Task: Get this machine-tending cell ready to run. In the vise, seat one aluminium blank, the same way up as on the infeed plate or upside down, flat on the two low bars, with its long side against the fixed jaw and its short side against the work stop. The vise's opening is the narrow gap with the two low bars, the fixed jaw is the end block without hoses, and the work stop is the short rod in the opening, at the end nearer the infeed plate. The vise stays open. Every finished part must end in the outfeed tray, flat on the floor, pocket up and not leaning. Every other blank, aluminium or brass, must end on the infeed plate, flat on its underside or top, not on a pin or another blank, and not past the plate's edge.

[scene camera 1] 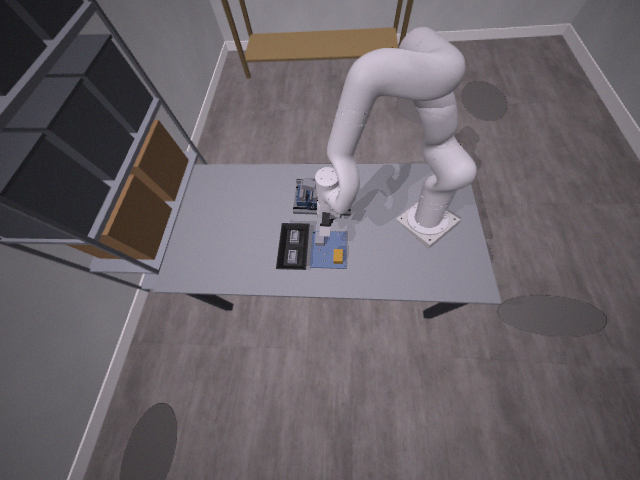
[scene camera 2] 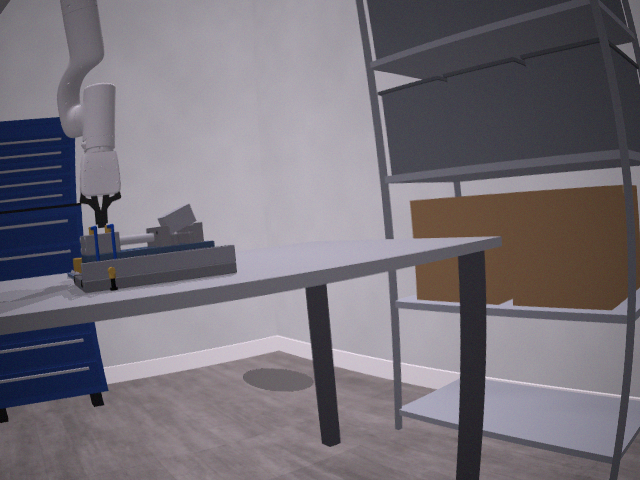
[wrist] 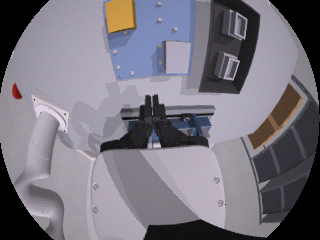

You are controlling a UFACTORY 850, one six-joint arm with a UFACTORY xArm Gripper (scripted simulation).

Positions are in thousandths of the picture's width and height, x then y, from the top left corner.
Labels:
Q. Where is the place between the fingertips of my gripper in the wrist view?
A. At 477, 431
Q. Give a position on an aluminium blank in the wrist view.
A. At 552, 223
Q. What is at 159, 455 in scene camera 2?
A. My gripper.

